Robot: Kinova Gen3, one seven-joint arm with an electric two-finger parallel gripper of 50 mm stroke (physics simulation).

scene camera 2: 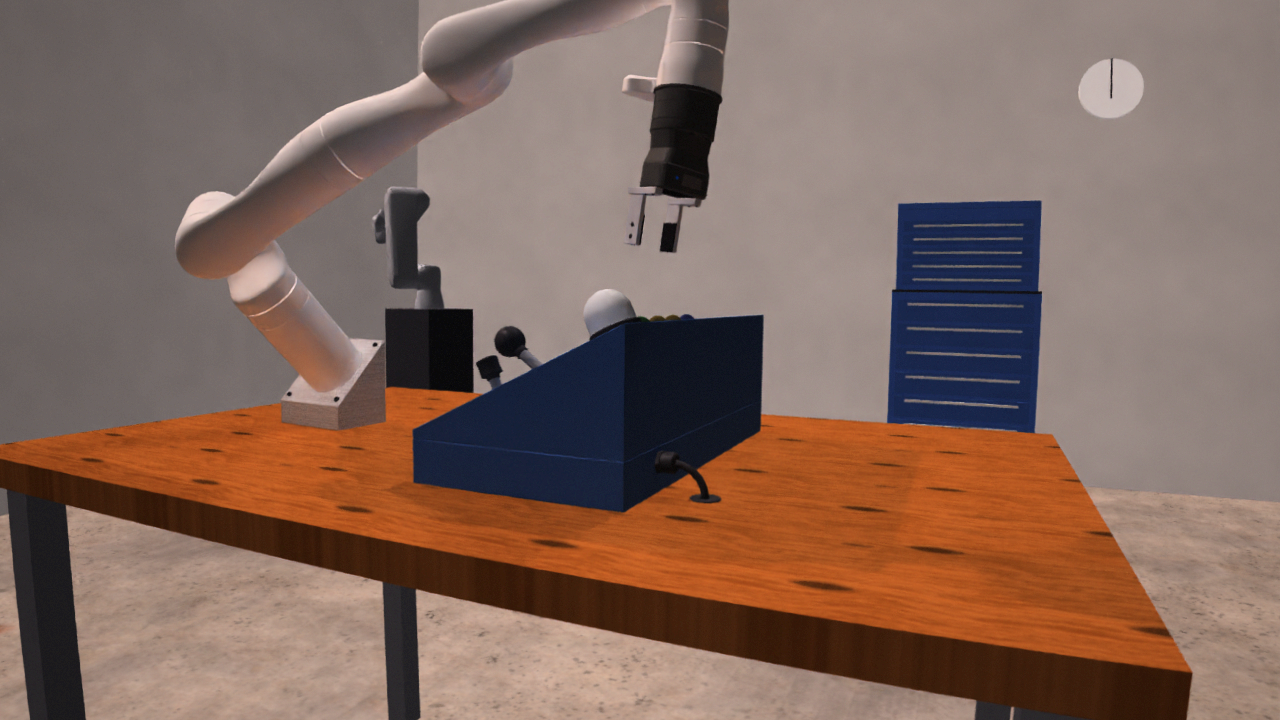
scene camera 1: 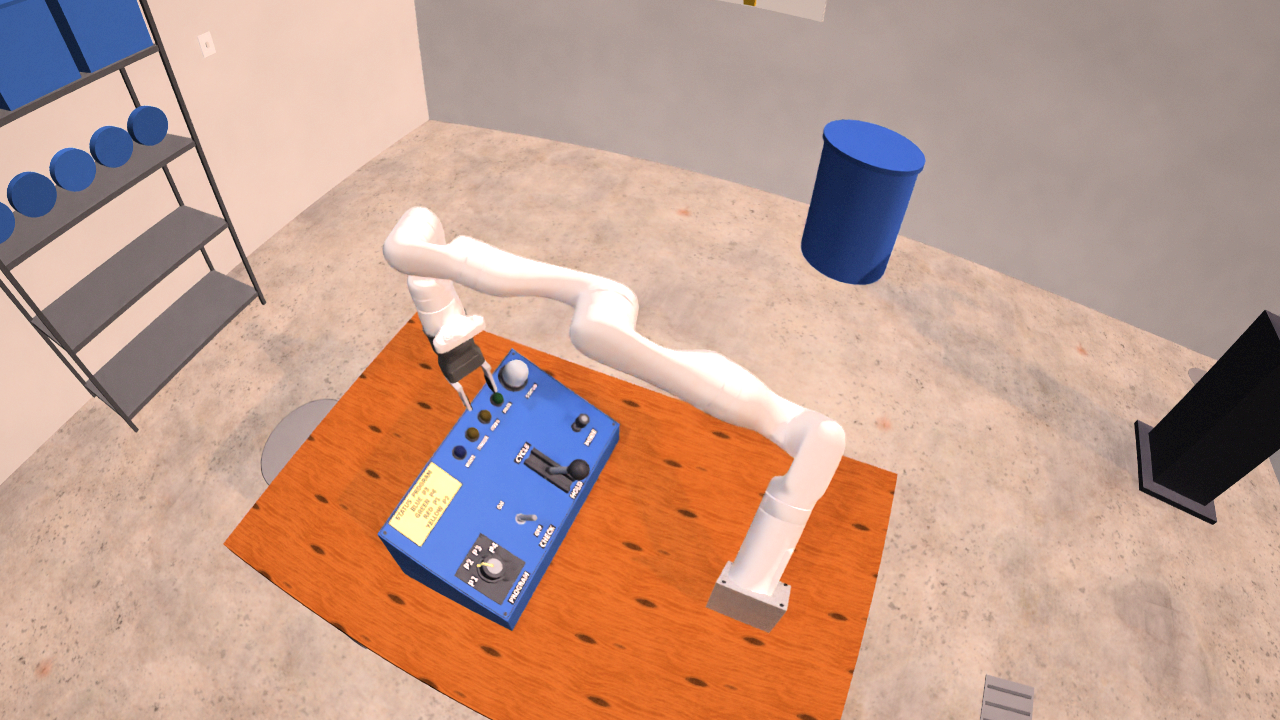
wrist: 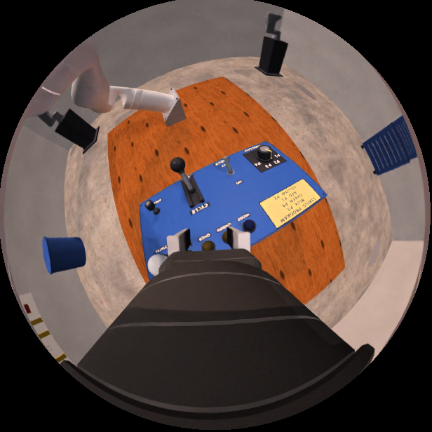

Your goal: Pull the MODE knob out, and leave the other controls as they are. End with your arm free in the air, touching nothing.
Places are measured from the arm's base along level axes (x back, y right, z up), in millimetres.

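Pixels of known places: gripper, fingertip midpoint: (scene camera 2: 650, 248) (scene camera 1: 480, 398); arm's base, origin of the base link: (scene camera 2: 336, 370) (scene camera 1: 751, 582).
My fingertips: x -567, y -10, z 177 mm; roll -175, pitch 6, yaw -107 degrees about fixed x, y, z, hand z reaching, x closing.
Note:
For each thing: its top centre in the pictures, then the offset to it from my fingertips. "spot": a spot on its surface instead.
- stem, surface spot: (scene camera 2: 488, 367) (scene camera 1: 581, 415) spot: dx +116, dy +153, dz -137 mm
- blue control box, surface spot: (scene camera 2: 528, 447) spot: dx +21, dy +201, dz -208 mm
- white dome, surface spot: (scene camera 2: 608, 311) spot: dx -43, dy +156, dz -72 mm
- ball-topped CYCLE lever, middle of its top: (scene camera 2: 509, 326) (scene camera 1: 578, 463) dx +189, dy +30, dz -96 mm
- CHECK toggle, middle of its top: (scene camera 1: 526, 513) dx +154, dy -95, dz -132 mm
- PROGRAM dial, middle of its top: (scene camera 1: 490, 562) dx +159, dy -215, dz -130 mm
- cable, surface spot: (scene camera 2: 693, 474) spot: dx -114, dy +104, dz -237 mm
The MODE label is too small to read surely. A short black knob on a stem (scene camera 1: 581, 420) (scene camera 2: 488, 367) (wrist: 149, 204) stands at one corner of the blue control box (scene camera 1: 554, 394) (scene camera 2: 528, 447) (wrist: 165, 227). A dark blue round control (scene camera 1: 460, 452) (wrist: 249, 226) ends the row of small coloured ones; its label looks like MODE in the wrist view. My gripper (scene camera 1: 483, 401) (scene camera 2: 650, 247) (wrist: 208, 235) is open and empty, in the air above the box's raised back edge. Its fingers partly hide the coloured row in the wrist view and are apart from the black knob.
A white dome (scene camera 1: 515, 372) (scene camera 2: 608, 311) (wrist: 157, 264) stands near my gripper. The ball-topped CYCLE lever (scene camera 1: 577, 469) (scene camera 2: 510, 340) (wrist: 178, 165), CHECK toggle (scene camera 1: 526, 518) (wrist: 228, 165) and PROGRAM dial (scene camera 1: 492, 567) (wrist: 264, 151) are on the panel. A cable (scene camera 2: 693, 474) leaves the box's back.

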